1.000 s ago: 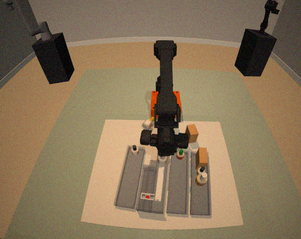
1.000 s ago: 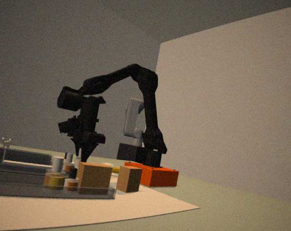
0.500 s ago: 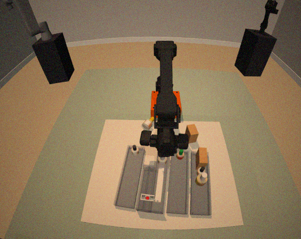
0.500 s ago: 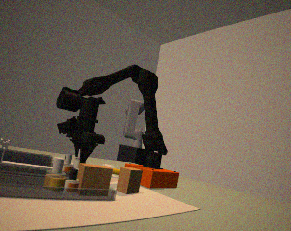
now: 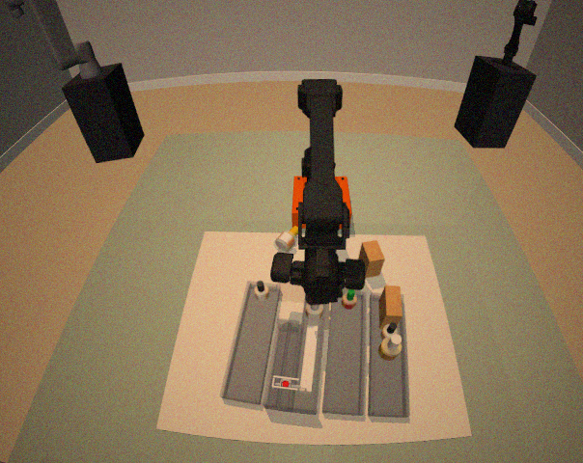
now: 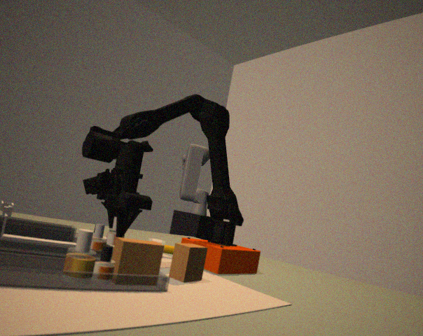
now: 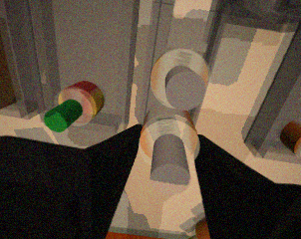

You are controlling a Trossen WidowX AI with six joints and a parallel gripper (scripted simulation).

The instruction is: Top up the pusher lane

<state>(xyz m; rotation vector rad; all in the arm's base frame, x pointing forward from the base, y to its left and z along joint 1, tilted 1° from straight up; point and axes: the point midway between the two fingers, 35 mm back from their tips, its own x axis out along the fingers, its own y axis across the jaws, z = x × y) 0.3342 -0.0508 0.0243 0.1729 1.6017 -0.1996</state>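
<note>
My gripper tip is now 20 mm short of the green-capped jar, 80 mm to the right of it and 20 mm above it. From my gripper tip the other things lie so: red mark (210 mm ahead, 90 mm to the right, 20 mm above); then sprung lane (140 mm ahead, 60 mm to the right, 30 mm below).
</note>
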